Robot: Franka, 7 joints.
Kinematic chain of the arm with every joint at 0, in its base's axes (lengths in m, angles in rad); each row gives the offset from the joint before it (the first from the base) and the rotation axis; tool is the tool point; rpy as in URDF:
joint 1: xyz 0 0 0.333 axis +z
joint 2: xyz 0 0 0 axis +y
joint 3: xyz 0 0 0.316 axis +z
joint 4: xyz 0.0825 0 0 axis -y
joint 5: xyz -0.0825 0 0.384 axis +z
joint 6: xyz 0 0 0 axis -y
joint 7: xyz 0.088 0 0 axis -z
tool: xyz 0 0 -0.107 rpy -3.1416 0 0
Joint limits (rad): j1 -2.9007..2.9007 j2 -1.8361..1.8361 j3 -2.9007..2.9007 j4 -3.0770..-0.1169 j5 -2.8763..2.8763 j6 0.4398..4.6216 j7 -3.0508..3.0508
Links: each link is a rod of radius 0.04 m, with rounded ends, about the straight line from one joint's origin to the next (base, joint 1, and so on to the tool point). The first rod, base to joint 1, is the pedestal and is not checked.
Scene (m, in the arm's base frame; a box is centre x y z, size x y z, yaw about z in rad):
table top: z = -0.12
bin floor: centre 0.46 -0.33 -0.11 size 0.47 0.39 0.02 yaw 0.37
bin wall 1: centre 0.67 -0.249 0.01 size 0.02 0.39 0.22 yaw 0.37
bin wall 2: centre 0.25 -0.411 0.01 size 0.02 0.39 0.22 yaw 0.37
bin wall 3: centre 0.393 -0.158 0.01 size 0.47 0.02 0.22 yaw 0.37
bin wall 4: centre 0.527 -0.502 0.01 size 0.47 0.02 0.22 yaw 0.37
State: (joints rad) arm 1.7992 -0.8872 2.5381 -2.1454 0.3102 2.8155 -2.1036
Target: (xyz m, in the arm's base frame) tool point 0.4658 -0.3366 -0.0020
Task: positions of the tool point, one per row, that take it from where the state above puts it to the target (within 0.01 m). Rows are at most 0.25 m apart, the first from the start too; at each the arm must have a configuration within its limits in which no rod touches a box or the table.
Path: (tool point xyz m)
1: -0.0596 -0.5164 0.1219
2: 0.1178 -0.4814 0.1818
3: 0.3011 -0.4443 0.2115
4: 0.4658 -0.3366 0.2486
5: 0.4781 -0.3428 0.1706
6: 0.4786 -0.3430 0.0862
7: 0.4658 -0.3366 -0.0020

